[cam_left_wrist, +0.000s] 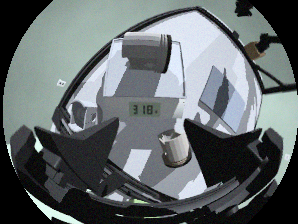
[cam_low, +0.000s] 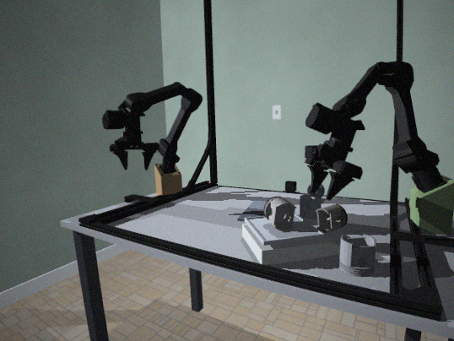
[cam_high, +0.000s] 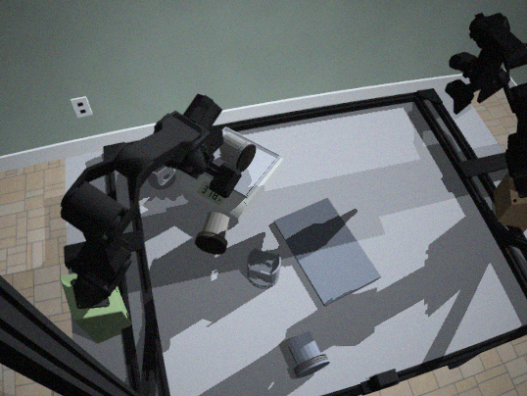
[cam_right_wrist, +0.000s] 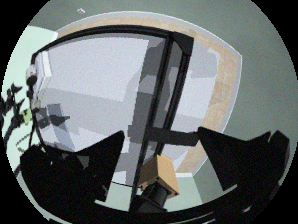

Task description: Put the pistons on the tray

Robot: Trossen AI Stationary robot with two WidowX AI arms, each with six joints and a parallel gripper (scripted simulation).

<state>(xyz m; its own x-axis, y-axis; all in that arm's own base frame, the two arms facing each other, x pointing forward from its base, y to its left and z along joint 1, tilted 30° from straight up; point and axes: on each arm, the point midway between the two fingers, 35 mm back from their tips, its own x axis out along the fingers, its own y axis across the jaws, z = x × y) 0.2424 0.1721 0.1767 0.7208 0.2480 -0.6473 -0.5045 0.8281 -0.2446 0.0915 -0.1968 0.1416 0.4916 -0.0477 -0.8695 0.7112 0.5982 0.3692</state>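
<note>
Right now the white scale is 9 cm ahead of my left hand, 9 cm to the right of it and 11 cm below it. Also, from my left hand: flat steel tray (17 cm behind, 24 cm to the right, 15 cm below).
</note>
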